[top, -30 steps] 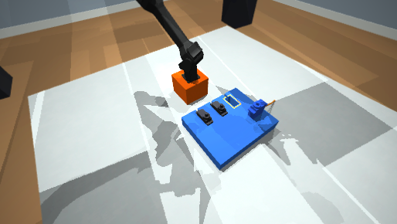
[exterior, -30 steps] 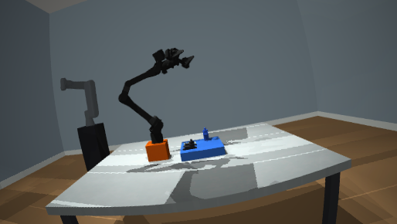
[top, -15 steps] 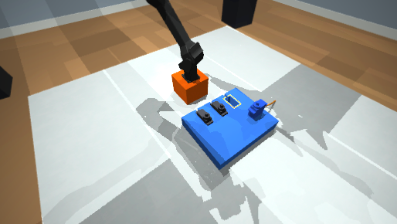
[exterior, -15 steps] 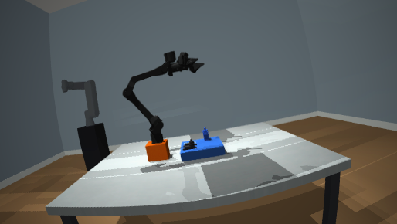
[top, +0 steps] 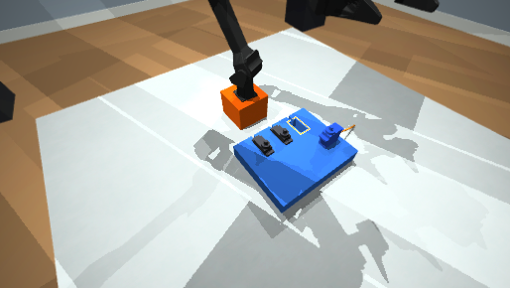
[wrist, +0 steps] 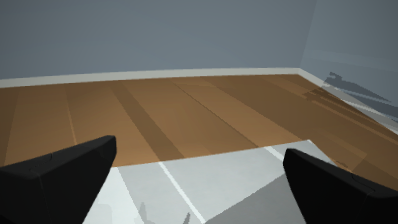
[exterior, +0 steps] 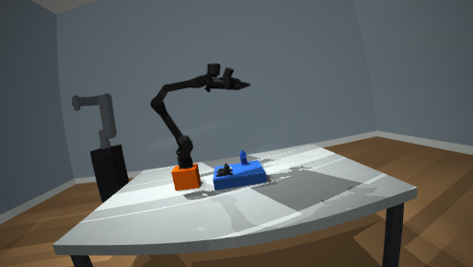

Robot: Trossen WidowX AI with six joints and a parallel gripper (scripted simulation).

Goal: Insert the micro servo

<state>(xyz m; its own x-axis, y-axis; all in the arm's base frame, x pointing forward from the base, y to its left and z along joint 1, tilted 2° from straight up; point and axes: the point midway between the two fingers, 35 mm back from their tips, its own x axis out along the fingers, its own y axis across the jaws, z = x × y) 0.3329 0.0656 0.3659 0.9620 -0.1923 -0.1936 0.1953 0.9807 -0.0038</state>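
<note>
My gripper tip is now 80 mm past the deck, 20 mm to the left of it and 430 mm above it.
</note>
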